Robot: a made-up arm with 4 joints. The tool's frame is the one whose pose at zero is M.
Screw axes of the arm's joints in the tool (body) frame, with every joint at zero. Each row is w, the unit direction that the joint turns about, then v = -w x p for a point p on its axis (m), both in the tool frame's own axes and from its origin. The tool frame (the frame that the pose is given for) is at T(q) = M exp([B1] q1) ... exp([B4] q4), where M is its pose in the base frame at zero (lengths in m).
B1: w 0 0 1 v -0.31 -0.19 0
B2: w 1 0 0 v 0 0.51 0.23
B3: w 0 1 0 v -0.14 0 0.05
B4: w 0 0 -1 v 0.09 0.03 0
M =
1 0 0 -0.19
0 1 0 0.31
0 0 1 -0.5
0 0 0 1
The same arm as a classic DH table. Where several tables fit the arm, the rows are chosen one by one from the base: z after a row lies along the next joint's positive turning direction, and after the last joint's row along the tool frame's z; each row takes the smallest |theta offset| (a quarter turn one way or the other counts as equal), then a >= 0, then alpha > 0; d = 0 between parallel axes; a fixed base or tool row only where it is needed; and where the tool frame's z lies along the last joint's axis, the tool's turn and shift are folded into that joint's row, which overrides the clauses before.
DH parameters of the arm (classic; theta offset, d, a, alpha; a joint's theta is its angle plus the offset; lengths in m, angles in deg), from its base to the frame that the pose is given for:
joint 1: 90 0.01 0.08 90
joint 2: -90 -0.14 0.37 -90
joint 3: 90 0.14 0.02 90
joint 4: 71.57 0 0.0949 180
tool (fixed): -108.43 -0.14 0 0

